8 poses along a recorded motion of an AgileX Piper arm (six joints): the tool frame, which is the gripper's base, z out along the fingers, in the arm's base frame.
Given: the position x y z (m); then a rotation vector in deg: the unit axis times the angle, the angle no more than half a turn.
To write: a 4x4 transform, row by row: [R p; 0 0 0 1], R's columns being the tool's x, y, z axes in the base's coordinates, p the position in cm. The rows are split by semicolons. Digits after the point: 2 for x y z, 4 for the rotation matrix.
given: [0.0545 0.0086 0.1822 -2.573 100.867 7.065]
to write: -0.1926 -0.0988 0.9763 5.45; 0.0383 0.9934 0.1081 0.86; -0.9805 0.0582 -0.1875 18.22; 0 0 0 1
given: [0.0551 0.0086 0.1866 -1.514 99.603 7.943]
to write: -0.1722 -0.0960 0.9804 5.51; 0.0606 0.9923 0.1078 0.86; -0.9832 0.0780 -0.1650 18.66; 0 0 0 1
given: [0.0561 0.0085 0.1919 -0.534 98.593 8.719]
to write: -0.1560 -0.0932 0.9833 5.61; 0.0808 0.9910 0.1068 0.85; -0.9844 0.0961 -0.1471 19.19; 0 0 0 1
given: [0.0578 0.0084 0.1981 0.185 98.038 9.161]
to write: -0.1472 -0.0899 0.9850 5.78; 0.0942 0.9901 0.1044 0.84; -0.9846 0.1081 -0.1373 19.81; 0 0 0 1
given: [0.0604 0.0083 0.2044 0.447 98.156 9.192]
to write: -0.1493 -0.0870 0.9850 6.04; 0.0974 0.9900 0.1022 0.83; -0.9840 0.1112 -0.1393 20.44; 0 0 0 1
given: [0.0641 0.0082 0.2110 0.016 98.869 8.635]
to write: -0.1607 -0.0857 0.9833 6.41; 0.0861 0.9912 0.1004 0.82; -0.9833 0.1008 -0.1519 21.10; 0 0 0 1
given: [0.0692 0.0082 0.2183 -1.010 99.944 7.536]
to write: -0.1775 -0.0858 0.9804 6.92; 0.0622 0.9932 0.0982 0.82; -0.9822 0.0784 -0.1710 21.83; 0 0 0 1
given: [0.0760 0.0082 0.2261 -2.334 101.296 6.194]
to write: -0.1989 -0.0873 0.9761 7.60; 0.0323 0.9949 0.0956 0.82; -0.9795 0.0505 -0.1951 22.61; 0 0 0 1
